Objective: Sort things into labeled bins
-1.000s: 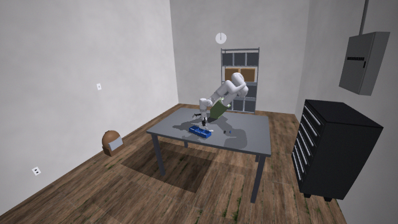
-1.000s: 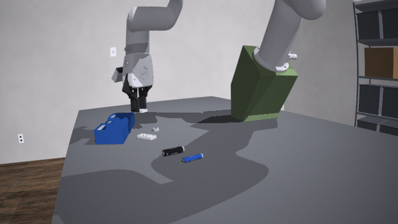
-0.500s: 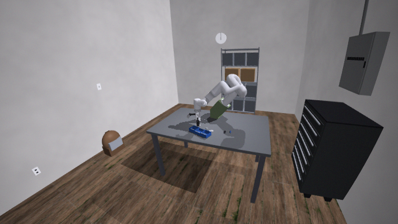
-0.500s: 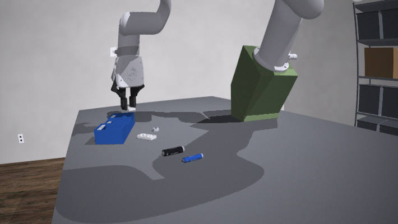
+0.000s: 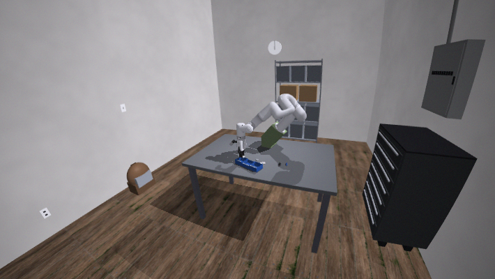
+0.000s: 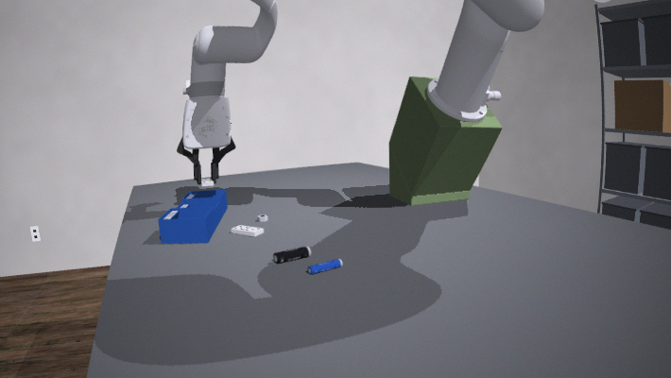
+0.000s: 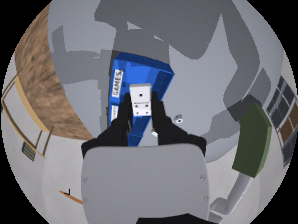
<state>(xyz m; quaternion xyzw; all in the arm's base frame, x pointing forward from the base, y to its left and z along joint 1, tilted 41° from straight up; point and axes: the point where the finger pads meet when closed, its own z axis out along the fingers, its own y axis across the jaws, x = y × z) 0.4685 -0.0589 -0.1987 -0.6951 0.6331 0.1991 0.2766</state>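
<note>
The white domino lies 60 mm behind my hand, 170 mm to the left of it and 80 mm below it. The rest, counted from my hand: blue bin (20 mm ahead, 80 mm to the left, 60 mm below); white dotted piece (20 mm below); small nut (100 mm behind, 100 mm to the left, 80 mm below).
</note>
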